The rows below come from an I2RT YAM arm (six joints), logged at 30 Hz.
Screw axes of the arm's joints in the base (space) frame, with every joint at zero. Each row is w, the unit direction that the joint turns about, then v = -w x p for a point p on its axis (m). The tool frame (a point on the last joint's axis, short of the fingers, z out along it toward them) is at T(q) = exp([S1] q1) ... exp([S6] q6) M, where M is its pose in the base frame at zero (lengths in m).
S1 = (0, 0, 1, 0.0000, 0.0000, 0.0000)
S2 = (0, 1, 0, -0.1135, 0.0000, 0.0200)
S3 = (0, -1, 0, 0.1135, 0.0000, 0.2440)
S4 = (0, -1, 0, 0.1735, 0.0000, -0.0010)
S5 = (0, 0, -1, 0.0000, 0.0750, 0.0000)
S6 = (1, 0, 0, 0.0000, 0.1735, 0.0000)
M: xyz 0.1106 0.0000 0.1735 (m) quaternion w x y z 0.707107 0 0.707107 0
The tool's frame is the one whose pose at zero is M.
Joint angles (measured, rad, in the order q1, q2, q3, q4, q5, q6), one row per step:
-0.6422 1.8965 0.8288 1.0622 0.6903 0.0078
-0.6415 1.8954 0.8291 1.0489 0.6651 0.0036
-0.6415 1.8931 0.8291 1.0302 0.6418 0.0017
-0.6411 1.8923 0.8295 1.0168 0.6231 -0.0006
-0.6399 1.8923 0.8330 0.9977 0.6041 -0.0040
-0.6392 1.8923 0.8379 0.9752 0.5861 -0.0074
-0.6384 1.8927 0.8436 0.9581 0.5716 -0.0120
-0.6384 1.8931 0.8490 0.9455 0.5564 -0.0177
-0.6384 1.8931 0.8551 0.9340 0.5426 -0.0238
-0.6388 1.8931 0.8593 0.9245 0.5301 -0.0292
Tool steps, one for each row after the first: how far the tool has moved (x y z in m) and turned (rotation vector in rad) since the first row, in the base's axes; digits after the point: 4 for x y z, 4 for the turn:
0.0010 0.0004 -0.0009 0.0063 0.0134 0.0259
0.0017 0.0008 -0.0020 0.0161 0.0280 0.0493
0.0024 0.0011 -0.0030 0.0234 0.0395 0.0685
0.0038 0.0013 -0.0040 0.0326 0.0545 0.0888
0.0051 0.0013 -0.0050 0.0432 0.0710 0.1076
0.0066 0.0011 -0.0054 0.0498 0.0840 0.1232
0.0079 0.0008 -0.0053 0.0534 0.0947 0.1386
0.0092 0.0003 -0.0049 0.0555 0.1041 0.1528
0.0100 0.0000 -0.0047 0.0576 0.1127 0.1652

